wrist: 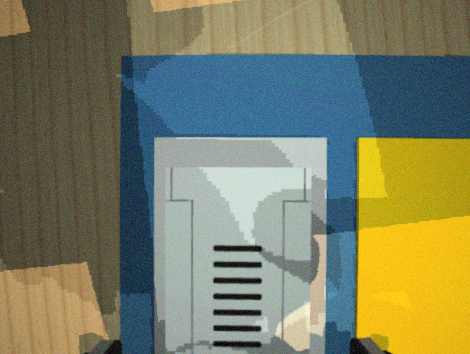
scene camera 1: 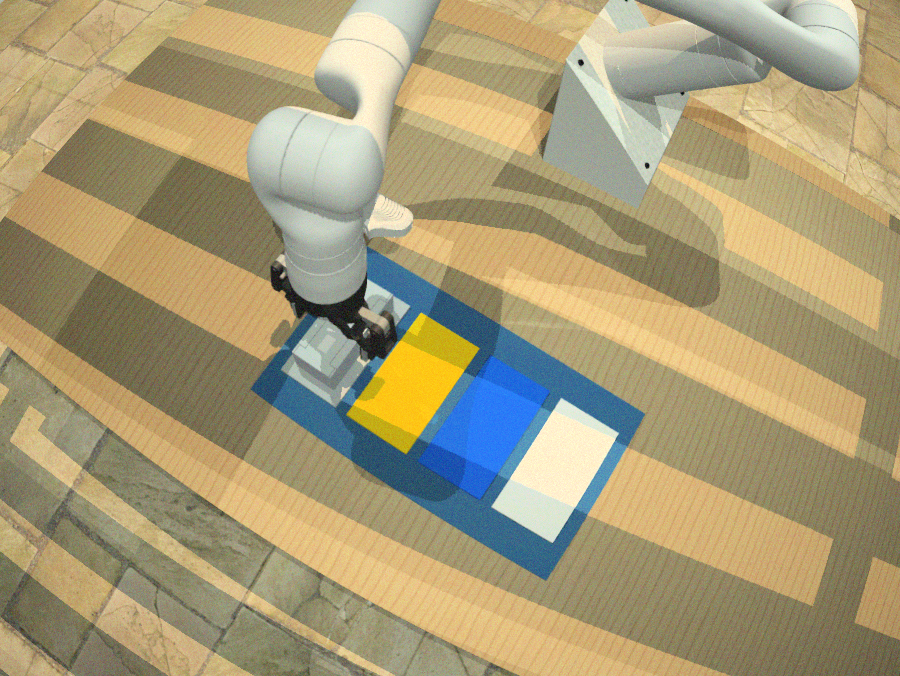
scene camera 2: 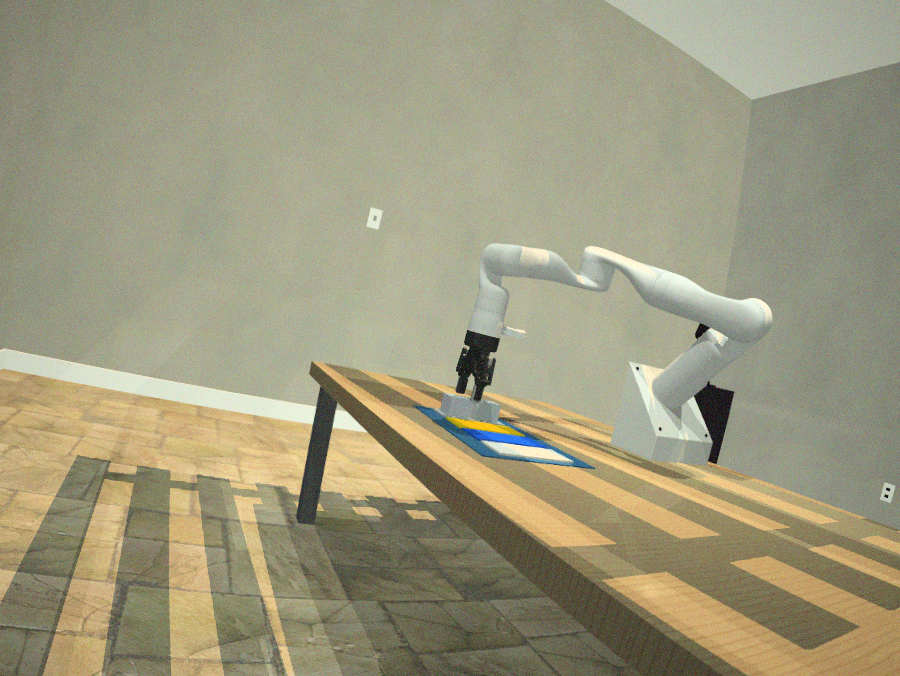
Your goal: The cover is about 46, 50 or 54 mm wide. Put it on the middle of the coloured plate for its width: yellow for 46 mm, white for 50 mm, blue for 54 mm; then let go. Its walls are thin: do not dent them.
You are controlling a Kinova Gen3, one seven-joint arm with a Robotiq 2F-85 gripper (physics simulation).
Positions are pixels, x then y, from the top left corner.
grey cover: wrist 236, 268; scene camera 1; scene camera 2
same spot on blue mat: (wrist: 238, 110) = (scene camera 2: 503, 423)
same spot on grey cover: (scene camera 2: 455, 405) = (scene camera 1: 337, 375)
